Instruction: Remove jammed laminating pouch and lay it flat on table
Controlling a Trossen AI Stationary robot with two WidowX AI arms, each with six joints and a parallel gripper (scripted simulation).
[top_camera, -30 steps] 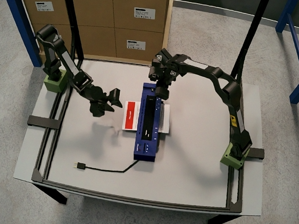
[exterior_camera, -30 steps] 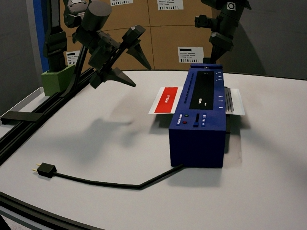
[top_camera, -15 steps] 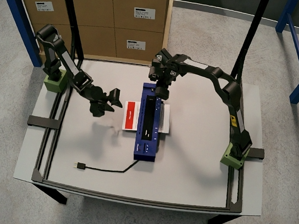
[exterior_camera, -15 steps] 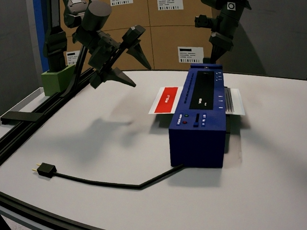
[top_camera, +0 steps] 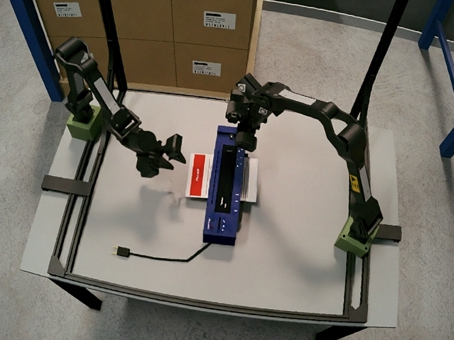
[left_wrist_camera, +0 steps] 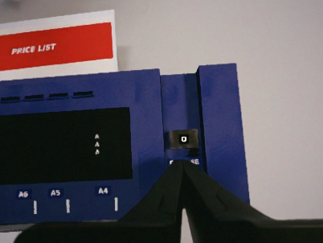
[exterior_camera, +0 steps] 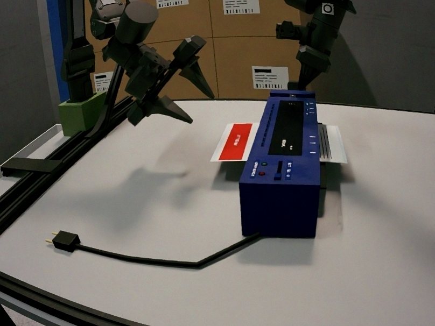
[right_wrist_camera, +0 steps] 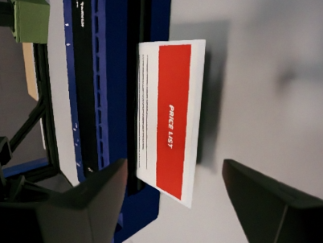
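Now: left hand 1 cm short of the release key, 3 cm to the left of it and 5 cm above it. Round my left hand: plug: 48 cm ahead, 19 cm to the right, 12 cm below.
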